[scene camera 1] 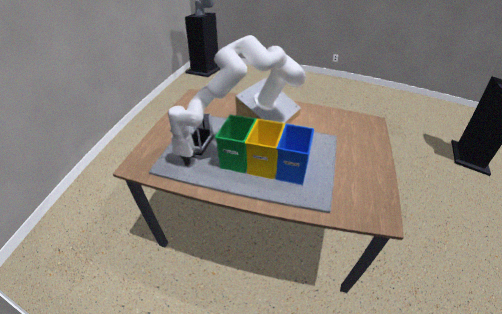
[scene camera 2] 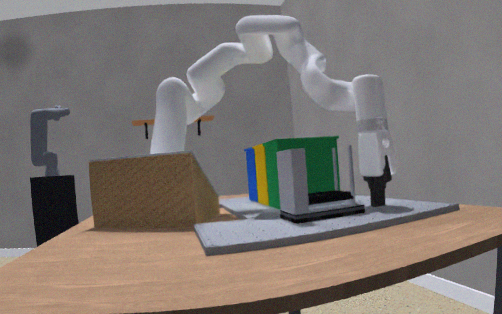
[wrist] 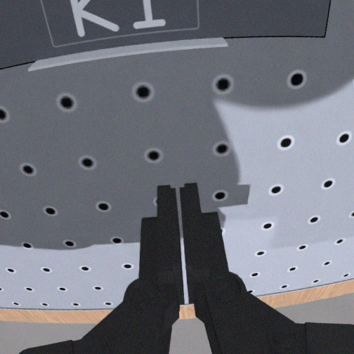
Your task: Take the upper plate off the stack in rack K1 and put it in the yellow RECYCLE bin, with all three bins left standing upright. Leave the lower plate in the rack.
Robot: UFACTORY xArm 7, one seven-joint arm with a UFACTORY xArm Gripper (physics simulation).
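Places are measured from the arm's base along level axes (x up, y ahead, z left), in centimetres.
Where they show: gripper, between the fingertips: (scene camera 1: 187, 164) (scene camera 2: 378, 206); arm's base, origin of its link: (scene camera 1: 264, 101) (scene camera 2: 164, 176).
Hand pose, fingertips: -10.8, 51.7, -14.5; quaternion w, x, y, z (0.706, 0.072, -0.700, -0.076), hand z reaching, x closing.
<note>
Each offset is from my fingertips to the top centre of the thing, as dx, dy, dz. "spot": to the spot under its first point. Level surfaces: height alone.
Rack K1 @[+14.3, -14.7, -4.0] (scene camera 1: 206, 121) (scene camera 2: 292, 182) stands on the grey perforated mat @[dx +0.0] (scene camera 1: 320, 192) (scene camera 2: 240, 235) (wrist: 310, 160), left of the bins in scene camera 1. A dark flat piece @[+4.7, -15.7, -4.2] (scene camera 2: 330, 197) lies low between its posts; I cannot tell whether it is one plate or two. The yellow bin @[+18.0, -17.4, +32.3] (scene camera 1: 261, 167) (scene camera 2: 264, 172) stands upright between the green bin @[+18.0, -14.7, +19.5] (scene camera 1: 232, 159) (scene camera 2: 316, 160) and the blue bin @[+18.0, -20.1, +45.2] (scene camera 1: 291, 172) (scene camera 2: 251, 175), both upright. My gripper (scene camera 1: 187, 163) (scene camera 2: 378, 204) (wrist: 178, 206) is shut and empty, pointing down beside the rack, its tips close to the mat.
The arm's base block (scene camera 1: 292, 106) (scene camera 2: 142, 192) stands behind the bins in scene camera 1. The arm arches above the bins to the gripper. The wooden table's @[dx -1.3] (scene camera 1: 367, 195) (scene camera 2: 125, 265) (wrist: 285, 297) edge runs past the mat. The rack's thin upright posts @[spot: +8.7, -8.5, -6.9] (scene camera 2: 351, 172) rise near the gripper.
</note>
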